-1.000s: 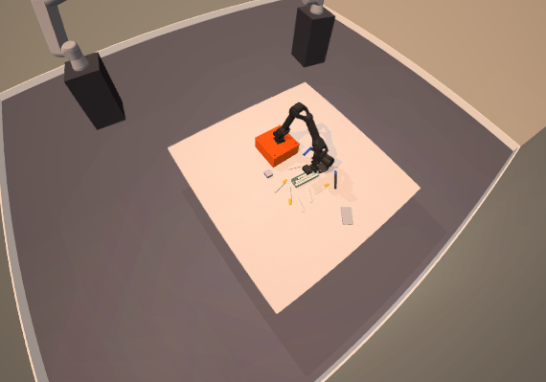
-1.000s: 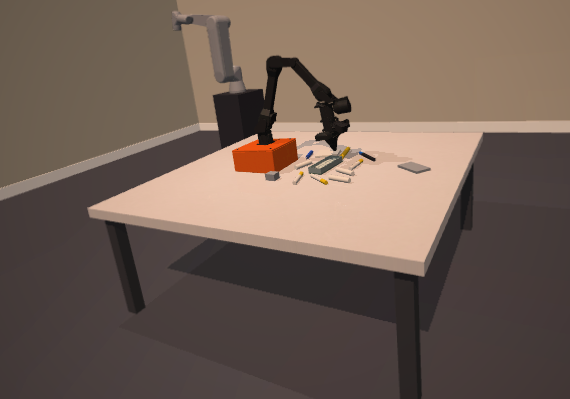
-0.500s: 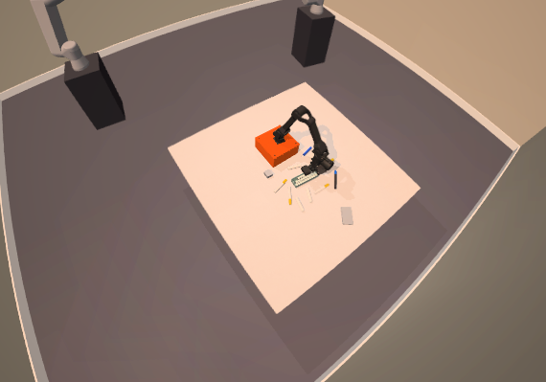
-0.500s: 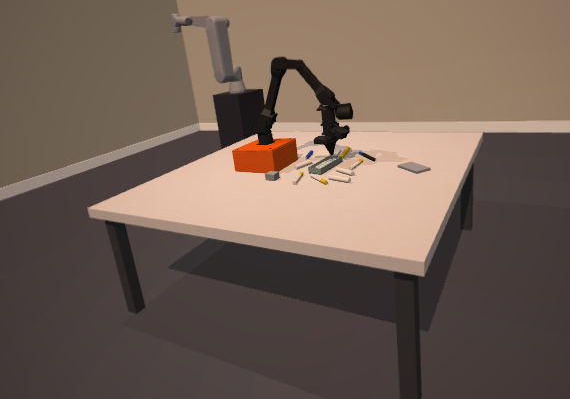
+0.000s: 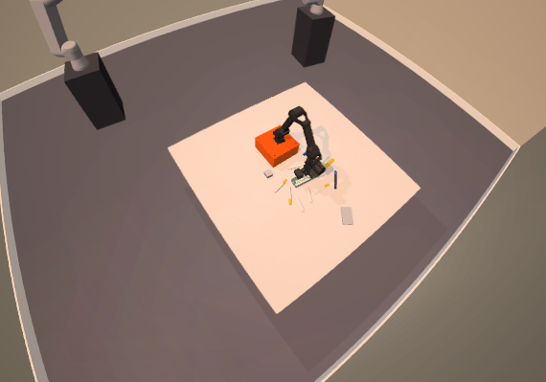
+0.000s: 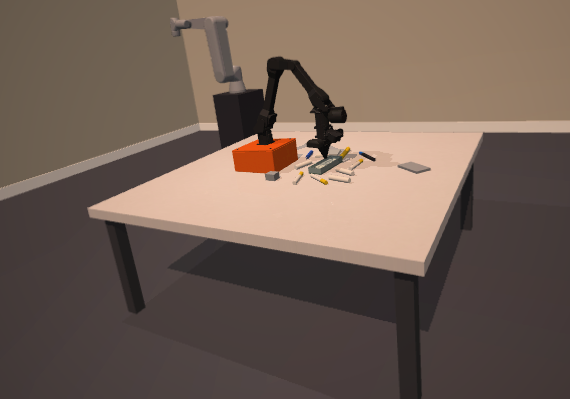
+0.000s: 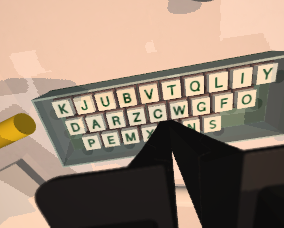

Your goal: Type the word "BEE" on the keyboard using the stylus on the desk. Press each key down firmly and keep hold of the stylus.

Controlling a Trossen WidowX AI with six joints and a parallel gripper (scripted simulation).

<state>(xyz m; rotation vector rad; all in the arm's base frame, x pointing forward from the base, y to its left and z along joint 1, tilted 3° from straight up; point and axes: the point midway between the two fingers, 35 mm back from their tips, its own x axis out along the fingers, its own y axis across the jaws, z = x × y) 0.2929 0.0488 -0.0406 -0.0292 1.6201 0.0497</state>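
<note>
Now: the blue stylus 170 mm behind my gripper tip, 100 mm to the left of it and 30 mm below it. From my gripper tip the other things lie so: grey stylus tip (160 mm behind, 70 mm to the left, 30 mm below); then yellow marker (20 mm behind, 190 mm to the left, 30 mm below); then black pen (80 mm ahead, 200 mm to the left, 30 mm below).
</note>
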